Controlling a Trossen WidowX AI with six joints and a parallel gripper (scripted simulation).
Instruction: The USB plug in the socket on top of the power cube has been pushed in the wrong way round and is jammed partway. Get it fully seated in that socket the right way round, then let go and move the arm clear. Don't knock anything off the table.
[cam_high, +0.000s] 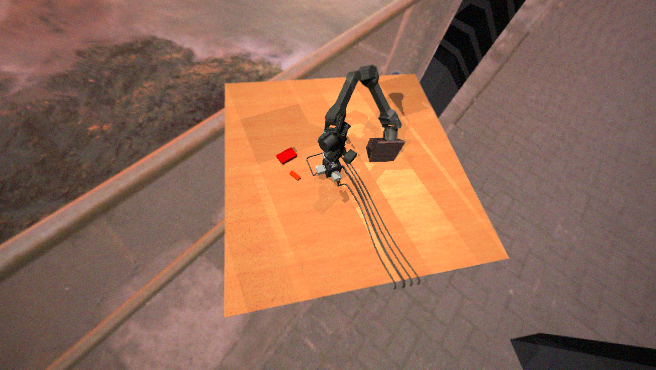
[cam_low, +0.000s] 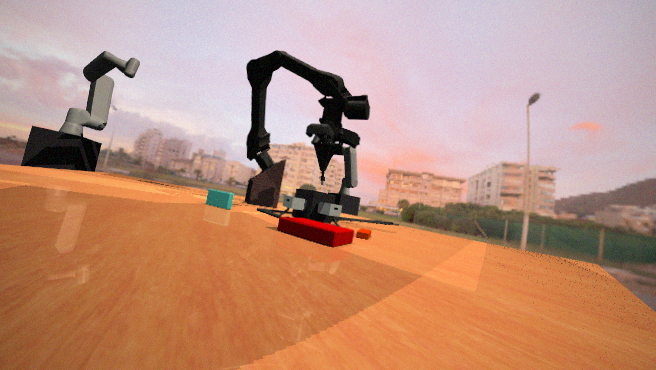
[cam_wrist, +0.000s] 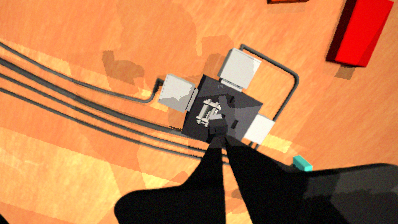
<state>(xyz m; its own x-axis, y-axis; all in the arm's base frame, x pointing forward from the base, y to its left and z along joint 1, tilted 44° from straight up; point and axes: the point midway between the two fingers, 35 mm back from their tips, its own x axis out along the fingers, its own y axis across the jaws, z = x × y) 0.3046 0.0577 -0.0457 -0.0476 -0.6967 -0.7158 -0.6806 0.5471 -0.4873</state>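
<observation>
Now: gripper tip 20 mm above the USB plug. The rest, counted from my gripper tip: teal block: 240 mm to the right, 120 mm below; then red flat block: 230 mm ahead, 120 mm to the right, 130 mm below; then small orange block: 200 mm ahead, 130 mm below.
</observation>
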